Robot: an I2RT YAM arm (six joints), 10 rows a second.
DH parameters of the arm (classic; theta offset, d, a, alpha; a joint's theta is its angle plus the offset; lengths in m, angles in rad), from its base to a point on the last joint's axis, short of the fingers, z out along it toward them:
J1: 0 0.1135 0.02 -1.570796
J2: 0 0 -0.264 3.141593
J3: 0.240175 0 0.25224 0
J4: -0.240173 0 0.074 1.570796
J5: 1.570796 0 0 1.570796
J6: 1.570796 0.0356 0 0
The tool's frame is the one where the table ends.
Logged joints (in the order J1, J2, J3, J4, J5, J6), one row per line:
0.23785 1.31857 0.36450 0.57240 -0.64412 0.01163
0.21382 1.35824 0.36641 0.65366 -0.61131 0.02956
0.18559 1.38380 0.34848 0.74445 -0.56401 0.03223
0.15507 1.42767 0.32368 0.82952 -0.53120 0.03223
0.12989 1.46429 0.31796 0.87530 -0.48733 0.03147
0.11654 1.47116 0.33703 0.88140 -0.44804 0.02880
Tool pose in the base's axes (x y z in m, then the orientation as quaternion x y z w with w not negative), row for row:
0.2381 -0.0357 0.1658 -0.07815 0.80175 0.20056 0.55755
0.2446 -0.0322 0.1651 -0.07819 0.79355 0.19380 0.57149
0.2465 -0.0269 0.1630 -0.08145 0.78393 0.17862 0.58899
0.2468 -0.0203 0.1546 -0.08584 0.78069 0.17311 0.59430
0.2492 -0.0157 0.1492 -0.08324 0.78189 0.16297 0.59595
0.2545 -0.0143 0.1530 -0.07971 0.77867 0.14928 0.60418
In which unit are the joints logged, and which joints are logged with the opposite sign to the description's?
The joints are logged in radians. Opposite sign: J1.
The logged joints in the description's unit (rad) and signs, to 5 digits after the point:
-0.23785 1.31857 0.36450 0.57240 -0.64412 0.01163
-0.21382 1.35824 0.36641 0.65366 -0.61131 0.02956
-0.18559 1.38380 0.34848 0.74445 -0.56401 0.03223
-0.15507 1.42767 0.32368 0.82952 -0.53120 0.03223
-0.12989 1.46429 0.31796 0.87530 -0.48733 0.03147
-0.11654 1.47116 0.33703 0.88140 -0.44804 0.02880

